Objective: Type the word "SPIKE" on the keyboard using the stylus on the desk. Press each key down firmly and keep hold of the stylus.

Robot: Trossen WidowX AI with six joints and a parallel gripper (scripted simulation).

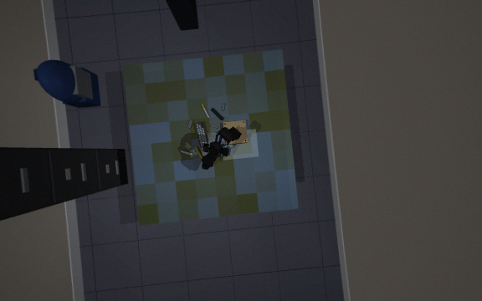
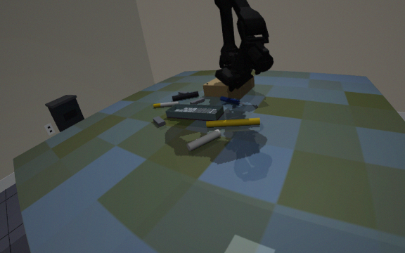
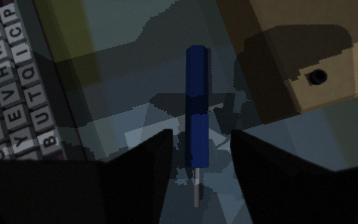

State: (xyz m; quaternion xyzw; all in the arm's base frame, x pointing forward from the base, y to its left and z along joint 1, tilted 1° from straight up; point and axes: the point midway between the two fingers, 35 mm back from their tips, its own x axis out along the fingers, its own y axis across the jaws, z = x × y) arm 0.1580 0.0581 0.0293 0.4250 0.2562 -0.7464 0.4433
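My gripper tip is 5 cm above the blue stylus and 1 cm to the right of it. Also, from my gripper tip: yellow cylinder 17 cm ahead, 5 cm below, 4 cm to the left; grey stylus tip 5 cm below, 3 cm to the left, 2 cm ahead; black cylinder 24 cm to the right, 6 cm behind, 4 cm below.
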